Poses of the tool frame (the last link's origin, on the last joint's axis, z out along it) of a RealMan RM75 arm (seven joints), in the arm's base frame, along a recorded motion.
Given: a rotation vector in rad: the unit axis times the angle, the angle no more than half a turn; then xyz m.
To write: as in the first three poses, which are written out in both.
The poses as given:
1: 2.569 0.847 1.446 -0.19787 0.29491 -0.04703
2: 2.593 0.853 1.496 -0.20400 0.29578 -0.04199
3: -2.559 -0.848 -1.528 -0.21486 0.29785 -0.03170
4: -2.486 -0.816 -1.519 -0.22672 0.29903 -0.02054
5: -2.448 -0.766 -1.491 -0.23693 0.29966 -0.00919
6: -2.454 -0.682 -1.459 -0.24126 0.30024 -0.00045
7: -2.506 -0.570 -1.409 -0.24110 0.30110 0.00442
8: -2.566 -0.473 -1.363 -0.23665 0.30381 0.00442
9: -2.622 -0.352 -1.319 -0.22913 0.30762 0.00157
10: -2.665 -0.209 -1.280 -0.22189 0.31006 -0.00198
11: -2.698 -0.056 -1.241 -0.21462 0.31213 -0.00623
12: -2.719 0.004 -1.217 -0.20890 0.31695 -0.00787
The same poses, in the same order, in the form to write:
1: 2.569 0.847 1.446 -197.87 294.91 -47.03
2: 2.593 0.853 1.496 -204.00 295.78 -41.99
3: -2.559 -0.848 -1.528 -214.86 297.85 -31.70
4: -2.486 -0.816 -1.519 -226.72 299.03 -20.54
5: -2.448 -0.766 -1.491 -236.93 299.66 -9.19
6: -2.454 -0.682 -1.459 -241.26 300.24 -0.45
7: -2.506 -0.570 -1.409 -241.10 301.10 4.42
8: -2.566 -0.473 -1.363 -236.65 303.81 4.42
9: -2.622 -0.352 -1.319 -229.13 307.62 1.57
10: -2.665 -0.209 -1.280 -221.89 310.06 -1.98
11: -2.698 -0.056 -1.241 -214.62 312.13 -6.23
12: -2.719 0.004 -1.217 -208.90 316.95 -7.87
